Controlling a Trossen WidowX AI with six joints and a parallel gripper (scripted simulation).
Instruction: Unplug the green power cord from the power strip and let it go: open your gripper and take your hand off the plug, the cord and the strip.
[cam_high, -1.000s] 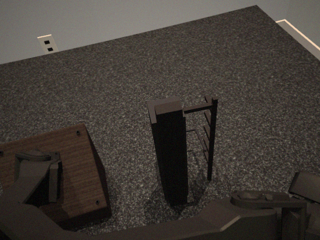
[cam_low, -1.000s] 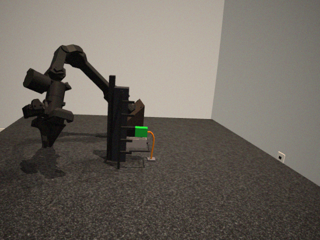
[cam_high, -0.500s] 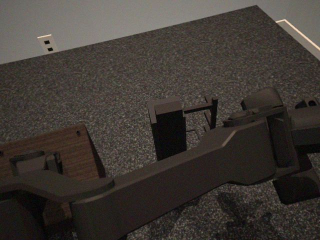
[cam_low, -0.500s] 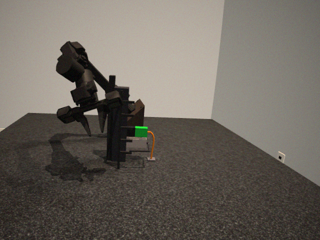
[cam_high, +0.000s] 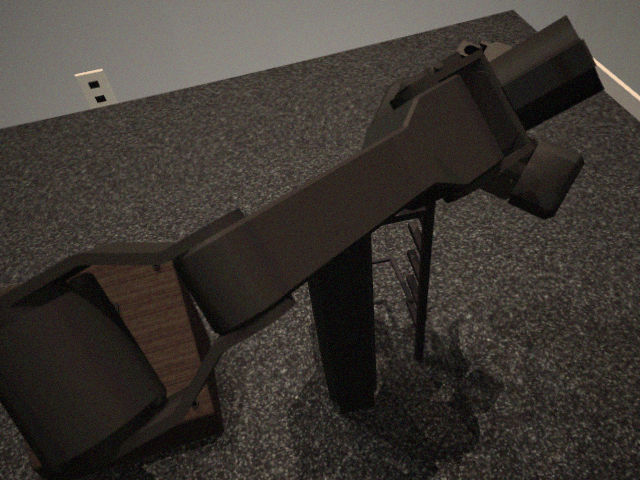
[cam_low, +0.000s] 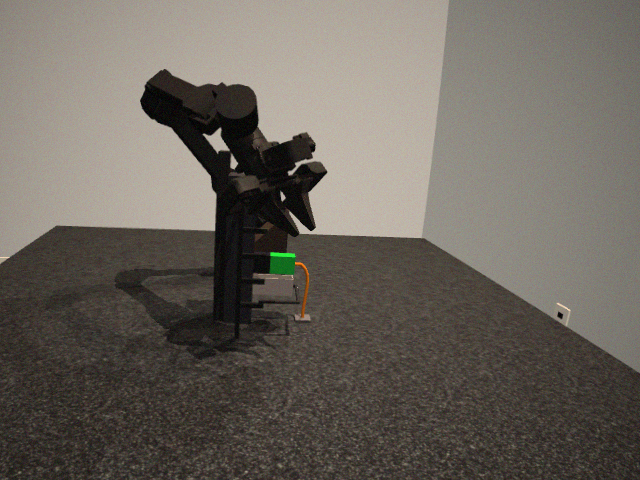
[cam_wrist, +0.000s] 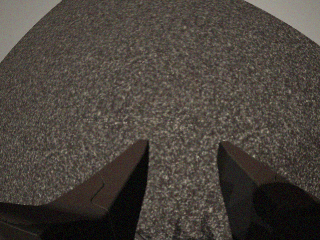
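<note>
Right now my gripper tip is 170 mm past the green plug, 100 mm above it and 50 mm to the left of it. From my gripper tip the other things lie so: stand (170 mm behind, 150 mm to the right, 60 mm below).
</note>
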